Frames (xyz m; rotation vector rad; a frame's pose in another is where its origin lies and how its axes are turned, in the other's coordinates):
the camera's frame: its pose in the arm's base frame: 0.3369 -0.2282 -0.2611 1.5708 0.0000 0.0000
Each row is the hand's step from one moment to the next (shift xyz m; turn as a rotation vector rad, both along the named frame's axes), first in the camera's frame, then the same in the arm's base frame.
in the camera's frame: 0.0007 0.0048 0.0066 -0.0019 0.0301 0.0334
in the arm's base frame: 0.0007 -0.0066 0.0048 -0.0019 -0.0334 0.0301
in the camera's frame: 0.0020 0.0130 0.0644 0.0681 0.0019 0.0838
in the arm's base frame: 0.0020 -0.0644 0.0130 0.0681 -0.0838 0.0019
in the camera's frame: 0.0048 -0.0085 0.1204 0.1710 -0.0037 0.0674
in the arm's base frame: 0.0048 -0.1204 -0.0085 0.1710 -0.0674 -0.0037
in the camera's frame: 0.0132 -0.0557 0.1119 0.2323 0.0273 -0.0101
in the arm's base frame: 0.0132 -0.1119 -0.0557 0.2323 0.0101 0.0273
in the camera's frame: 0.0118 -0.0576 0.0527 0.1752 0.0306 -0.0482
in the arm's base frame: 0.0118 -0.0527 -0.0576 0.1752 0.0482 0.0306
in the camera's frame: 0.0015 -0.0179 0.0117 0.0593 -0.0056 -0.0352
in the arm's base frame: 0.0015 -0.0117 -0.0179 0.0593 0.0352 -0.0056
